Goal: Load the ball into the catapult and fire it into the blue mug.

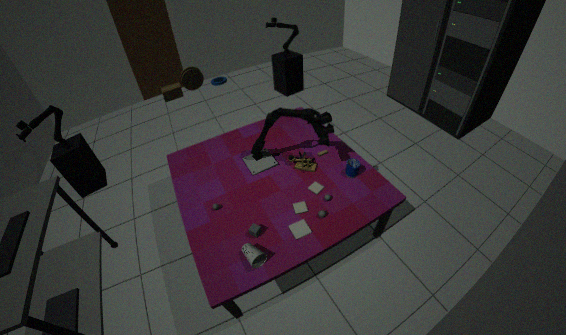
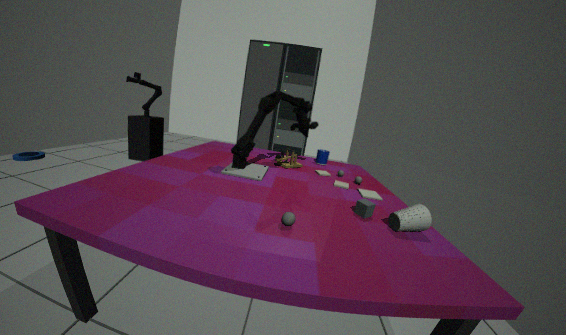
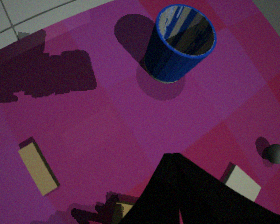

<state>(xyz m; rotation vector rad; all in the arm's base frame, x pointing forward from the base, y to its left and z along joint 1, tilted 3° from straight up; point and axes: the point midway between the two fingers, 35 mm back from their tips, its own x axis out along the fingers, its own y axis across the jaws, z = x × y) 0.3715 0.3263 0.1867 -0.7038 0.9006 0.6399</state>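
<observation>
My gripper tip is now 180 mm past the dark ball, 180 mm to the left of it and 120 mm above it. The rest, counted from my gripper tip: catapult 140 mm behind, 130 mm to the right, 130 mm below; tan block 120 mm behind, 70 mm to the left, 180 mm below; blue mug 160 mm ahead, 80 mm to the left, 160 mm below.
</observation>
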